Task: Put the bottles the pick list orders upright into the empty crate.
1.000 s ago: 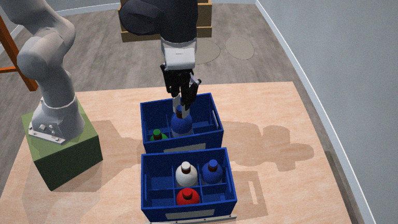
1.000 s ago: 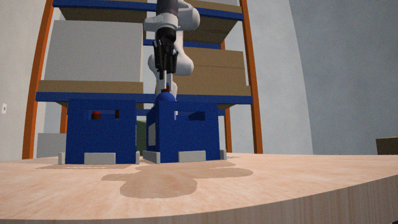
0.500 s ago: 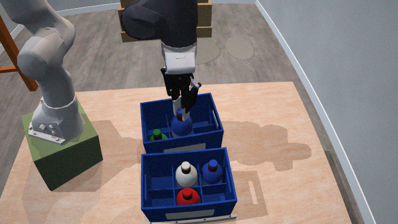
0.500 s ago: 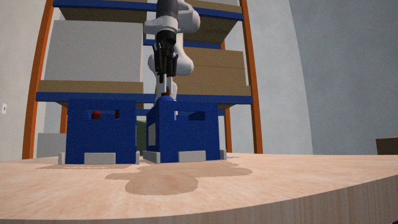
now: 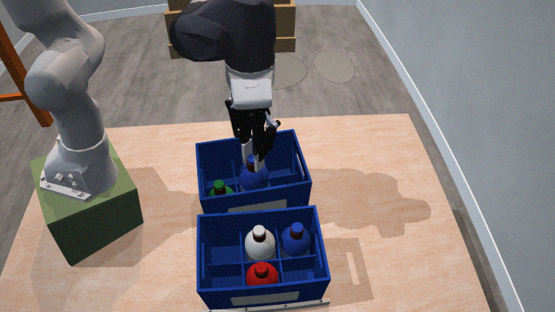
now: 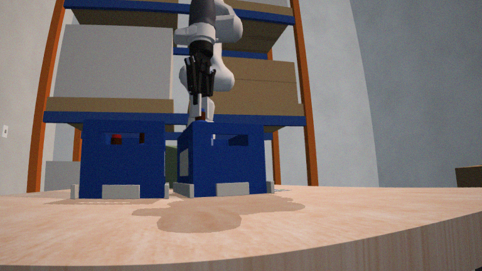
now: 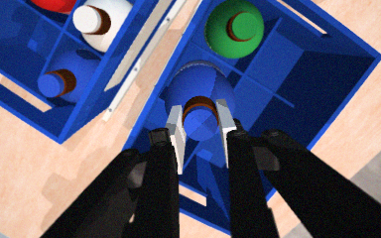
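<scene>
Now: the green-labelled bottle 16 cm below my hand, 9 cm behind it and 1 cm to the right of it. Also, from my hand: red bottle 24 cm to the right, 16 cm below, 1 cm ahead; then blue bottle 16 cm below, 14 cm to the right, 9 cm ahead; then white bottle 16 cm below, 15 cm to the right.
</scene>
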